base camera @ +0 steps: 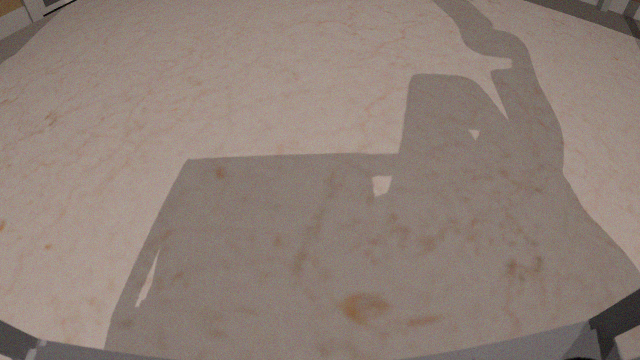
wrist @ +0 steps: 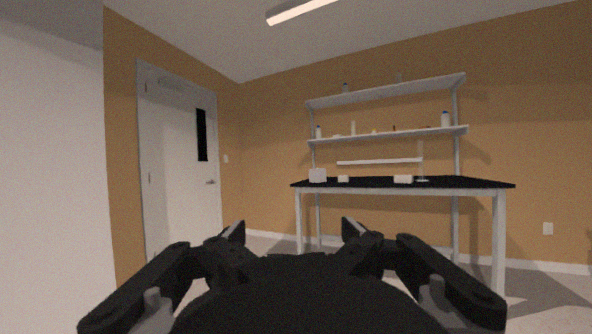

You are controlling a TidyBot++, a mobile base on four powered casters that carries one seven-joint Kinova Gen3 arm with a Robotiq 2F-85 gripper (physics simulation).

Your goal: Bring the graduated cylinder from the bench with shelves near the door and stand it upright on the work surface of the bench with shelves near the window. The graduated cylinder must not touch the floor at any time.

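Frame: origin at the arm's base, x ahead, y left, z up, level; metres.
Seen in the pictures: gripper, between the fingertips: [wrist: 293, 229].
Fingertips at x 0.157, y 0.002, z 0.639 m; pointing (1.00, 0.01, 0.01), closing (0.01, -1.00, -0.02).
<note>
Pixels of each thing's top centre, then the offset from my fingertips to it. "pt": a spot on its surface instead.
- graduated cylinder, a spot on its surface: [wrist: 422, 180] pt dx +1.165, dy -1.043, dz -0.115 m
- white box, centre of its top: [wrist: 317, 168] dx +1.497, dy -0.247, dz +0.009 m
The graduated cylinder [wrist: 422, 180], tall, thin and clear with a pale flat base, stands upright on the right part of the black top of the bench with shelves near the door [wrist: 475, 182] in the wrist view. My gripper [wrist: 293, 229] is open and empty, low in the wrist view, far in front of that bench. The bench with shelves near the window does not show in the wrist view. The cylinder cannot be made out in the base camera view.
A white box [wrist: 317, 175] and smaller white boxes [wrist: 343, 178] [wrist: 403, 179] share the bench top. Bottles stand on the shelves [wrist: 385, 92] above. A white door [wrist: 180, 175] is left of the bench, and a pale wall surface [wrist: 50, 165] stands close at the far left.
</note>
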